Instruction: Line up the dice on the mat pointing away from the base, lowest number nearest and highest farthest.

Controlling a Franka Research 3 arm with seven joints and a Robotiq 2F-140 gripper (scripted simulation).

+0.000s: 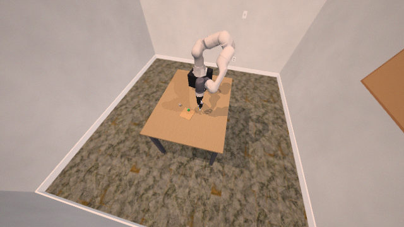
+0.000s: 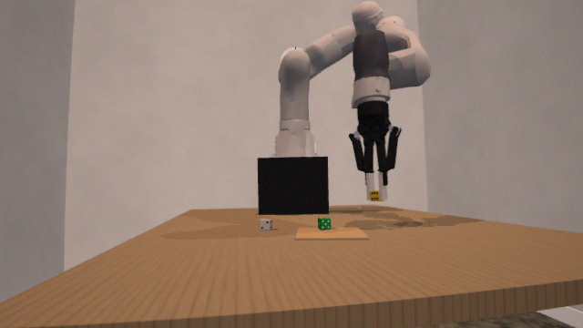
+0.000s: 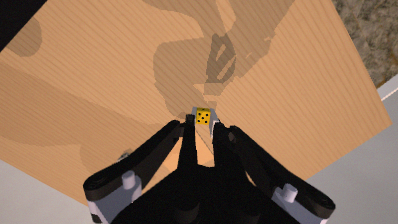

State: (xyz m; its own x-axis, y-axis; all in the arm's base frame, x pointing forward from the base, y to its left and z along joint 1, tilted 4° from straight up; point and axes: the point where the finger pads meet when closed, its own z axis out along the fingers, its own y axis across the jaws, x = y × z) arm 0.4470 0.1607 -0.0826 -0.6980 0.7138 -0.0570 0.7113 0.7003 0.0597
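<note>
Now: the tan mat 70 mm ahead of my hand, 130 mm to the right of it and 100 mm below it. From my hand the other things lie so: white die 20 mm behind, 270 mm to the right, 90 mm below; green die 20 mm ahead, 130 mm to the right, 80 mm below; yellow die 20 mm below.
</note>
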